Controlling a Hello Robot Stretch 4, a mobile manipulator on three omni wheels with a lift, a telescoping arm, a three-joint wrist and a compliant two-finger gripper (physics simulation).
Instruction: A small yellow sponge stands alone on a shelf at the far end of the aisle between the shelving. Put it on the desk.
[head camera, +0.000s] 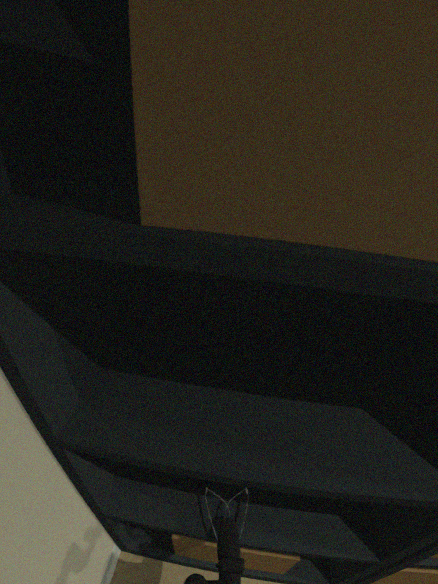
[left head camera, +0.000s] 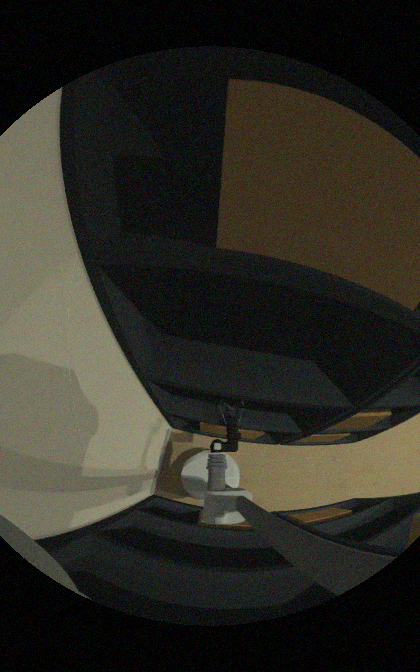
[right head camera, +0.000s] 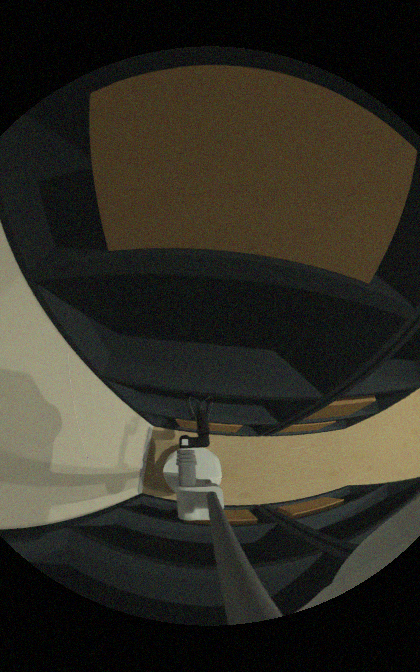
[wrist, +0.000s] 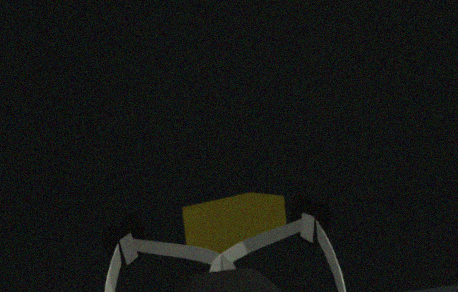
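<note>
The yellow sponge shows low in the middle of the dark wrist view. My gripper is open, with one finger to each side of the sponge in that view. The gap is wider on the left than on the right. The finger strips hide the sponge's lower edge; how deep it sits between the fingertips is hard to tell. In the head camera view the gripper is at the front edge of a dark shelf unit. The sponge does not show in the head views, and the desk shows in no view.
A large brown box stands on an upper shelf. A pale wall is at the left. A second dark shelf unit stands across the narrow tan floor.
</note>
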